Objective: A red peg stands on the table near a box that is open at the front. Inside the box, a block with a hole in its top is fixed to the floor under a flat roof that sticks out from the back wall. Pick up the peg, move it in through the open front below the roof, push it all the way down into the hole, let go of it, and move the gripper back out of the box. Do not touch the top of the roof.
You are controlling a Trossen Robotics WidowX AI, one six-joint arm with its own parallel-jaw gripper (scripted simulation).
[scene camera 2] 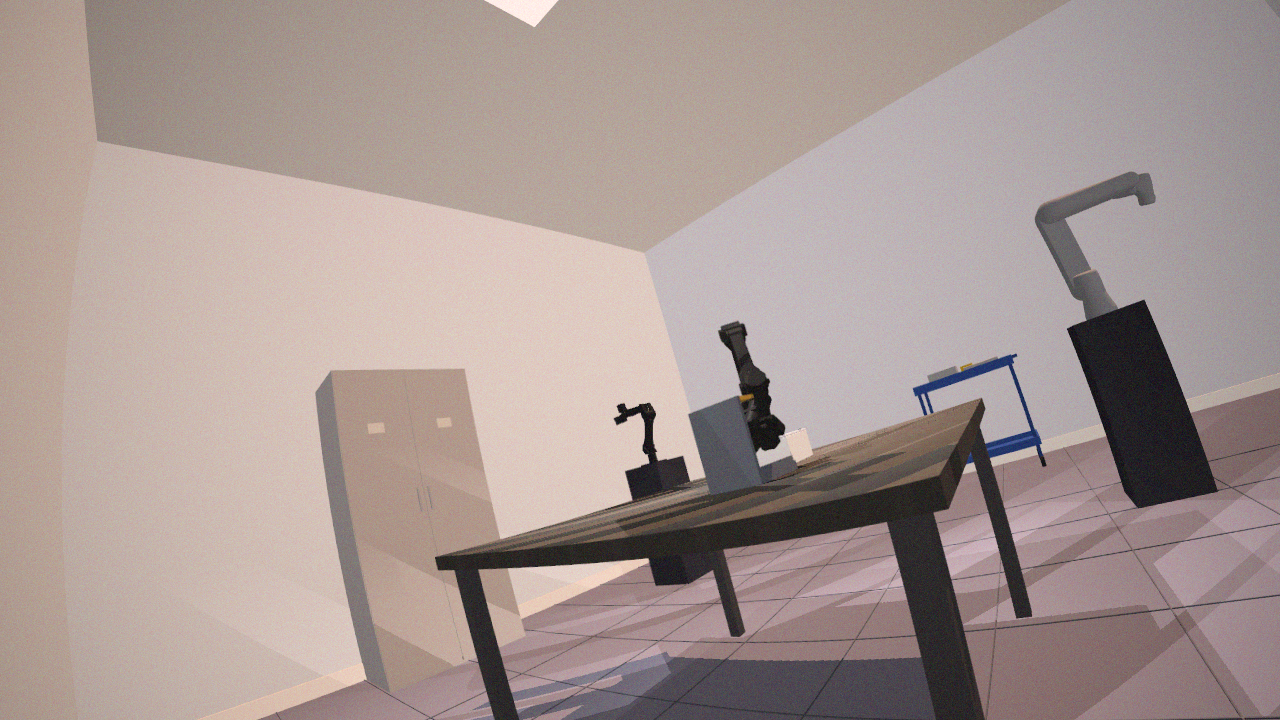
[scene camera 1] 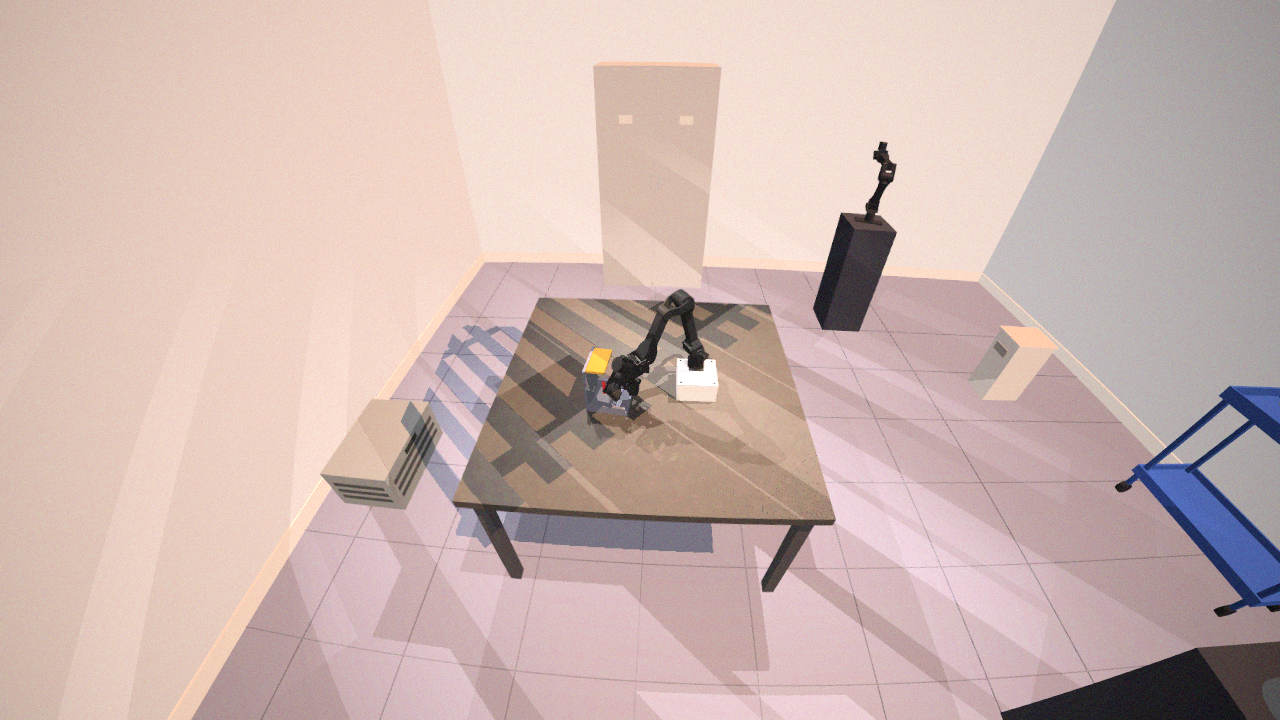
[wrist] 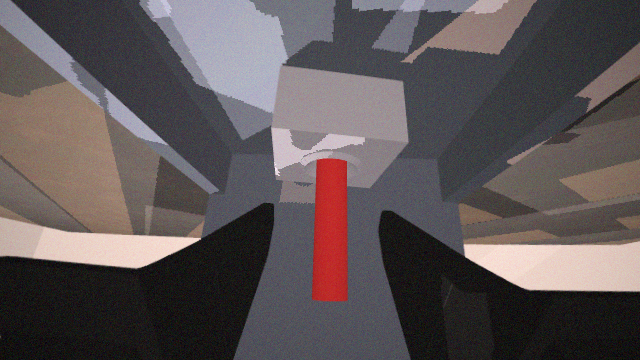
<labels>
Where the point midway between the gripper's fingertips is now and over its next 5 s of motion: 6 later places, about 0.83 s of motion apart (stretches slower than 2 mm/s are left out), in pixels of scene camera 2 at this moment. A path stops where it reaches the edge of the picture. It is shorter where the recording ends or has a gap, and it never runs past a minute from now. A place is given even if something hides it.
The gripper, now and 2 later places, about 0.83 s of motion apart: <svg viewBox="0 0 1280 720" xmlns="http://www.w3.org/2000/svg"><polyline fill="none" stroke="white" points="743,459 756,441 759,423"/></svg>
</labels>
